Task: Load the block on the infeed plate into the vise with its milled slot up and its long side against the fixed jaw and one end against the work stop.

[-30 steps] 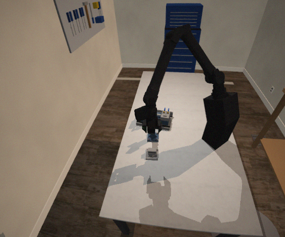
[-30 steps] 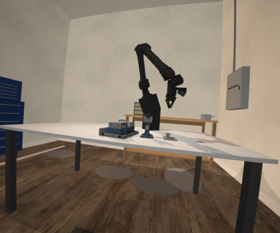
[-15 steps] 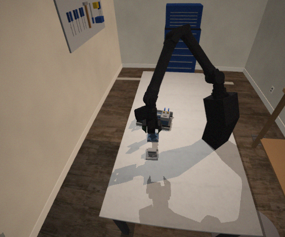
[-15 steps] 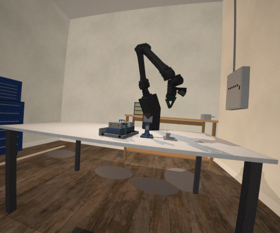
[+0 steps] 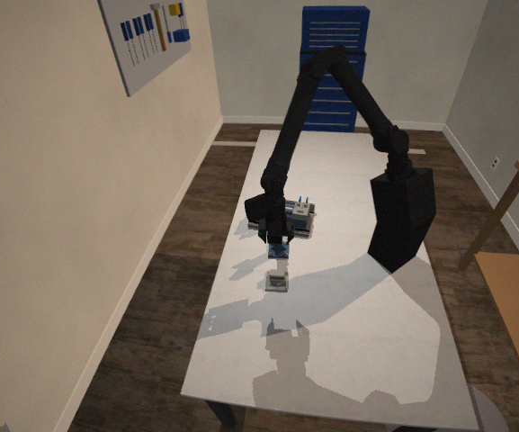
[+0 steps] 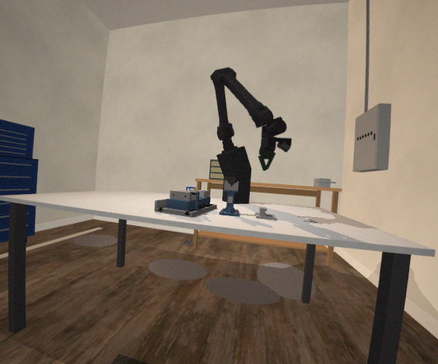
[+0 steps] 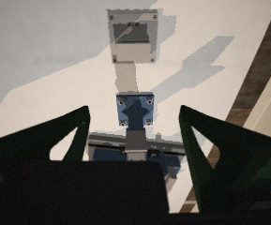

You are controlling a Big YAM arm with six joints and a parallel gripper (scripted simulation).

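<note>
Now: hand 10 mm to the right of the part and 200 mm above it. Also, from my hand: post: 10 mm behind, 150 mm to the right, 170 mm below; then infeed plate: 20 mm to the left, 230 mm below; then work stop rod: 40 mm ahead, 330 mm to the right, 140 mm below.
</note>
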